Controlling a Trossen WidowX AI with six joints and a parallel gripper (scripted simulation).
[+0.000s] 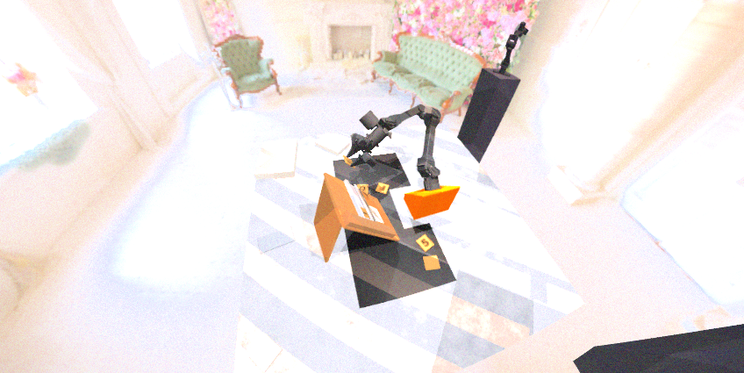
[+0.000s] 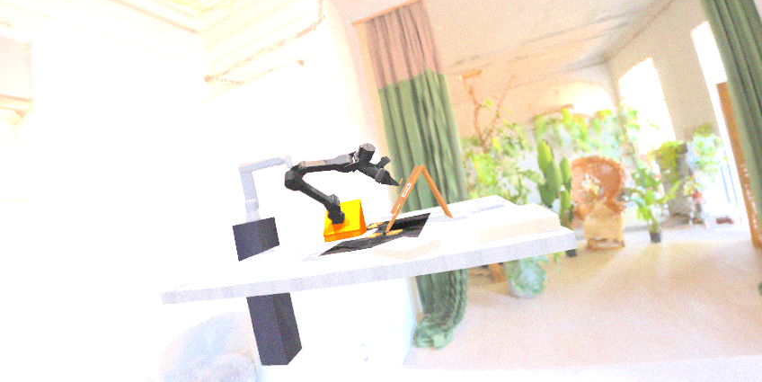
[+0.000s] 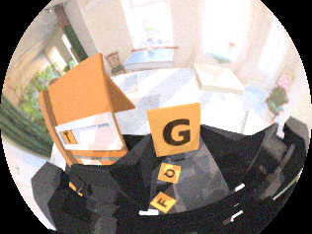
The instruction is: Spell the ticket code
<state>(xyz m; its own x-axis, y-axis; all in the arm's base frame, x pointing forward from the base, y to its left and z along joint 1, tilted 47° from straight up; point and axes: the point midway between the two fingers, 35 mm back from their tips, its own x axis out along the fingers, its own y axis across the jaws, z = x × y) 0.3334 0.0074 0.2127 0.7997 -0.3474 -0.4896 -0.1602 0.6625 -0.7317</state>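
Now: the ticket 21 cm to the left of my gripper tip, 11 cm below it and 7 cm behind it. From my gripper tip the other things lie so: black mat (20 cm below, 17 cm behind, 15 cm to the left); then tile marked 5 (35 cm to the left, 26 cm behind, 20 cm below); then tile marked g (right at my gripper tip).
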